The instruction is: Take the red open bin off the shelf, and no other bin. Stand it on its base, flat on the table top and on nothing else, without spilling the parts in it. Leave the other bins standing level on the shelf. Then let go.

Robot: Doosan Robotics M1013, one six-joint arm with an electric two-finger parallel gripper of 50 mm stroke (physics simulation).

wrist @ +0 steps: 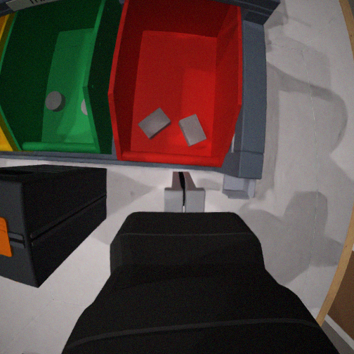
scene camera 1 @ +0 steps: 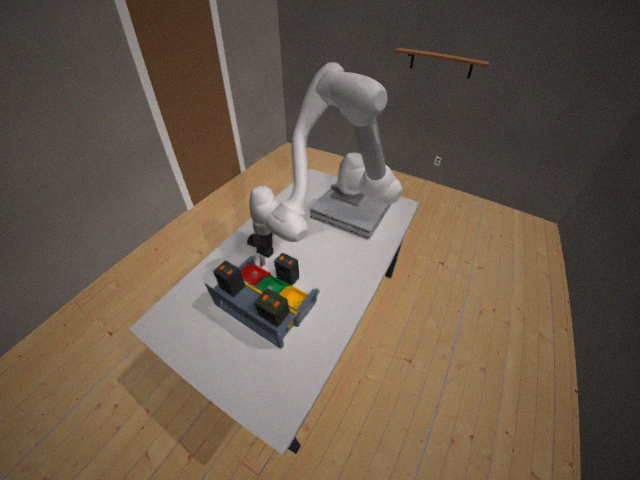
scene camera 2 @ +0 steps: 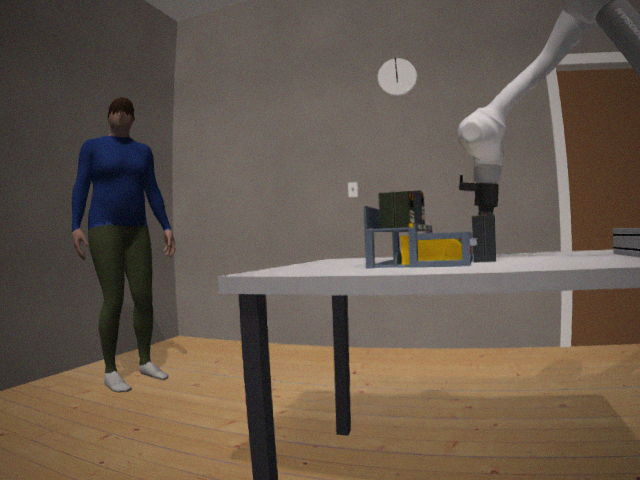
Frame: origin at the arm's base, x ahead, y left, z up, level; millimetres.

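Seen in the pictures: gripper, fingertip midpoint: [scene camera 1: 262, 265]; arm's base, link origin: [scene camera 1: 349, 195].
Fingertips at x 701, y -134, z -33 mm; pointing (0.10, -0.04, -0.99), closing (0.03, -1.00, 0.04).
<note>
Offsets run from my fingertips to a thing's middle.
The red open bin {104 mm ahead, 8 mm left, 4 mm up} [scene camera 1: 249, 269] [wrist: 170, 75] sits in the blue-grey shelf [scene camera 1: 242, 314] [scene camera 2: 369, 248] [wrist: 254, 100], at the end beside the green bin {113 mm ahead, 127 mm left, 4 mm up} [scene camera 1: 269, 283] [wrist: 72, 65]. Two grey blocks [wrist: 154, 123] [wrist: 192, 130] lie on the red bin's floor near its front lip. The yellow bin {116 mm ahead, 239 mm left, 4 mm up} [scene camera 1: 293, 296] [scene camera 2: 439, 250] [wrist: 4, 135] is at the other end. My gripper [scene camera 1: 260, 261] [wrist: 180, 182] is shut and empty, pointing down outside the red bin's front lip, apart from it in the wrist view. In scene camera 2 its fingers are hidden behind a black case.
The black case {22 mm back, 133 mm left, 26 mm up} [scene camera 1: 286, 268] [scene camera 2: 483, 237] [wrist: 60, 220] stands on the table [scene camera 1: 206, 361] [scene camera 2: 310, 281] in front of the bins, left of my fingers in the wrist view. Another black case {203 mm ahead, 6 mm left, 123 mm up} [scene camera 1: 229, 279] and a dark green case {215 mm ahead, 237 mm left, 111 mm up} [scene camera 1: 272, 308] [scene camera 2: 394, 209] stand on the shelf's top. A person [scene camera 2: 121, 180] stands beyond the table.
</note>
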